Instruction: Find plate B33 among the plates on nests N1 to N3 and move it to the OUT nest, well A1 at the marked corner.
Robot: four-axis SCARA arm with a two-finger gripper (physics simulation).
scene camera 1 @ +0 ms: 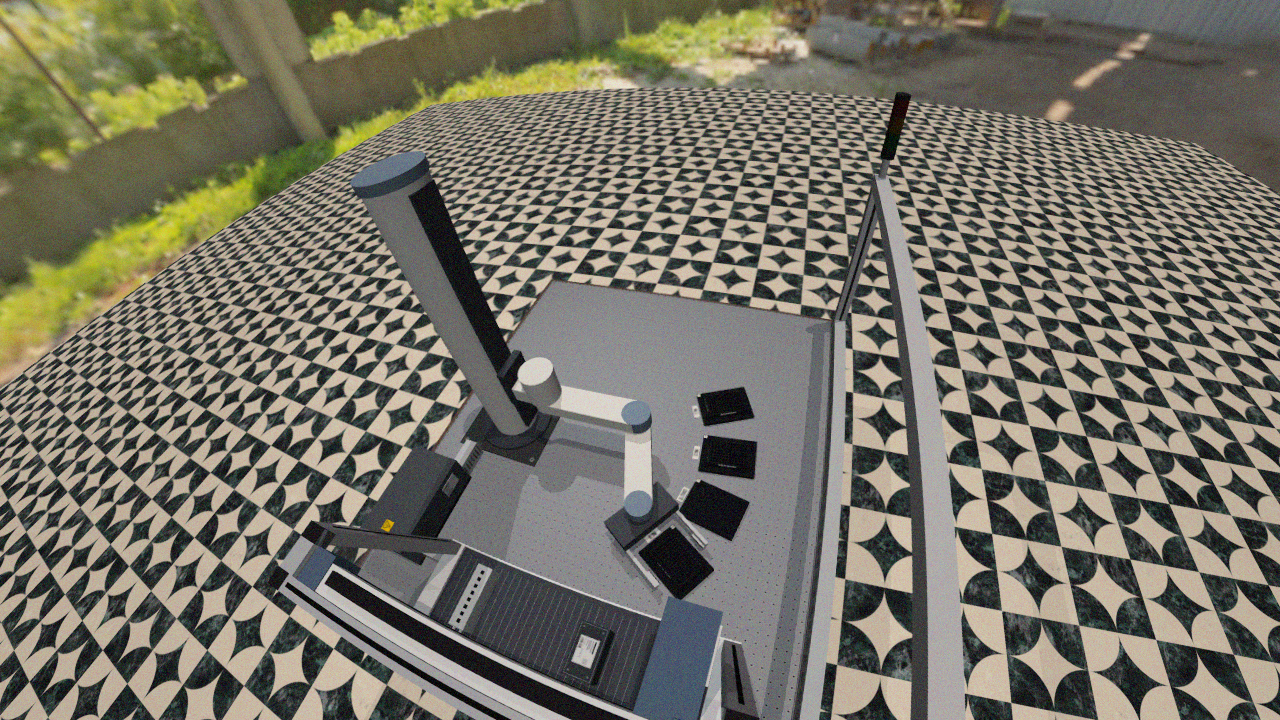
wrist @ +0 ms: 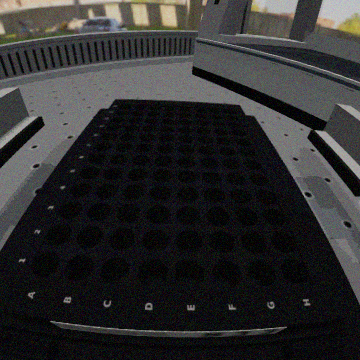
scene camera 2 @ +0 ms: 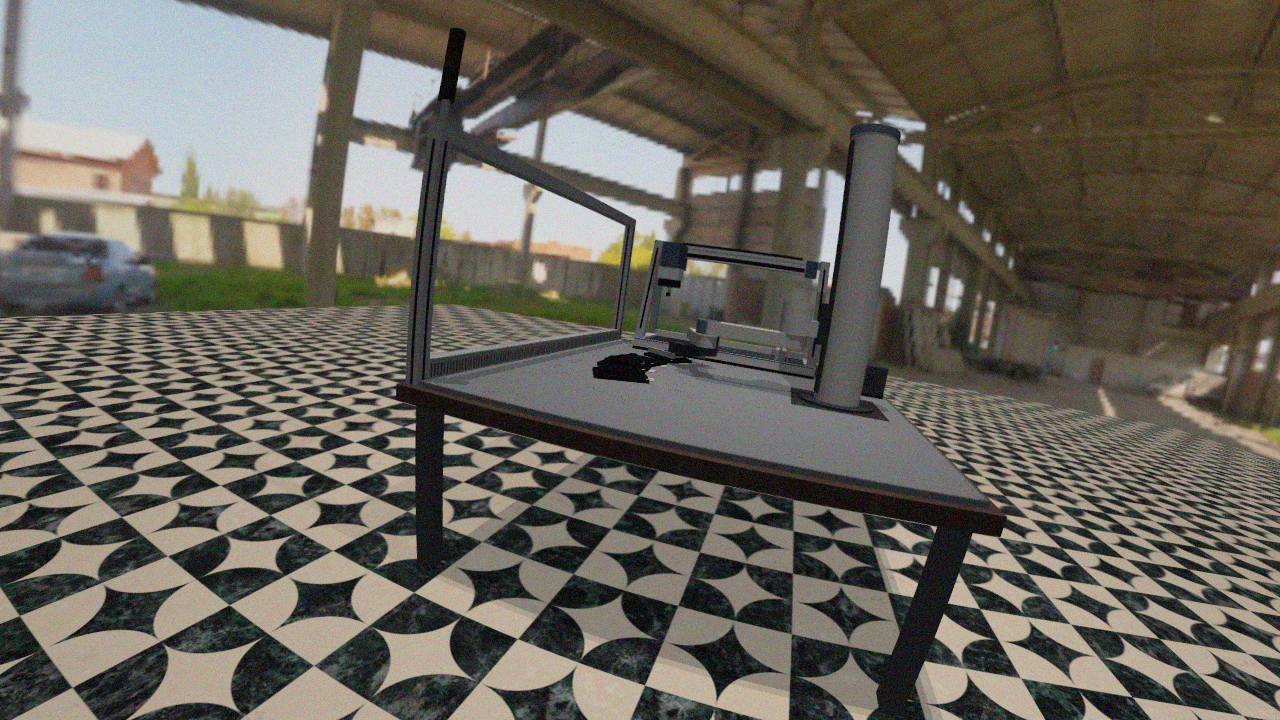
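Note:
My gripper is open, with one finger along each long side of a black well plate and a gap on both sides. The plate's letters A to H and row numbers show in the wrist view, with A1 at the near left; no plate name is readable. Three more dark shapes, plates or bare nests, lie in an arc: one beside it, a middle one and a far one. Small white tags beside them are unreadable, so I cannot tell which is B33 or OUT.
A conveyor carrying a dark block with a white label runs near the gripper, with a blue box at its end. The arm's column stands on the table. A dark box stands beside it. A frame edges the table.

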